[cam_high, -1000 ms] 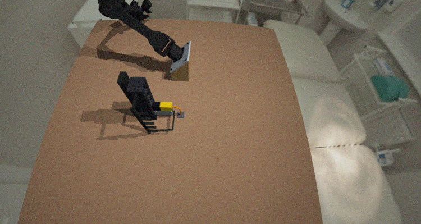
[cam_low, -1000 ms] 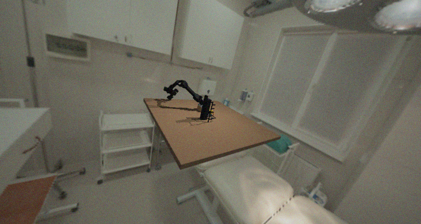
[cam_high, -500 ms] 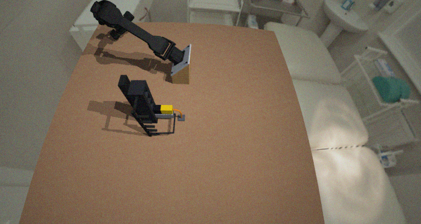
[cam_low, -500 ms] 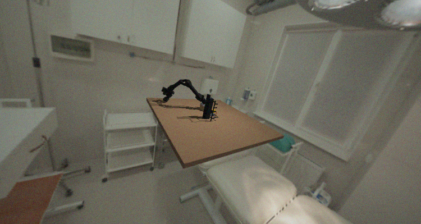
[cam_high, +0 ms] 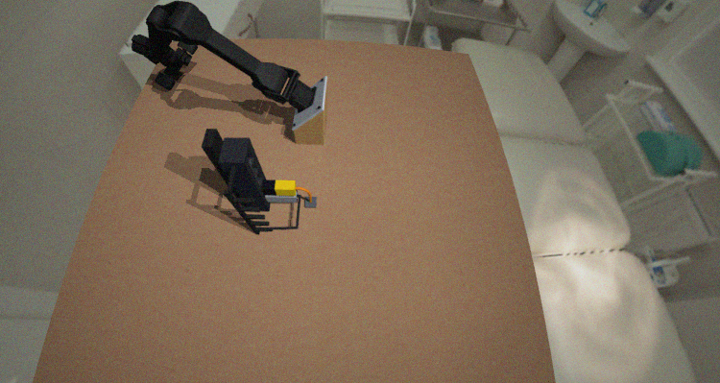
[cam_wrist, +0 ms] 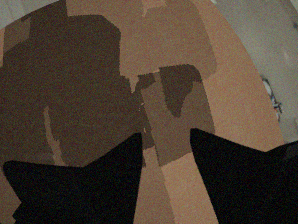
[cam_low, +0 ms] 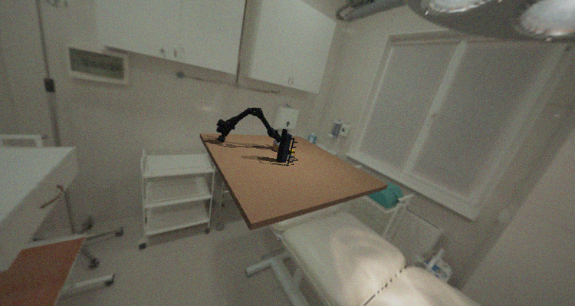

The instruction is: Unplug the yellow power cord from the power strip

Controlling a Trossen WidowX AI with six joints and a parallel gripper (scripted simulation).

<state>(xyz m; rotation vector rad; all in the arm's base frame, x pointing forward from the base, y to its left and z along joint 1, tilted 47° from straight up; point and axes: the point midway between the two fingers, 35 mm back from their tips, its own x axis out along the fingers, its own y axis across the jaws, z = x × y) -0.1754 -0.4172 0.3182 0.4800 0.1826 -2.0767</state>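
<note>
Now: the yellow plug 500 mm to the left of my gripper tip, 470 mm ahead of it and 80 mm above it. The rest, counted from my gripper tip: black power strip (480 mm ahead, 430 mm to the left, 110 mm above); small grey block (570 mm to the left, 460 mm ahead, 10 mm below).
</note>
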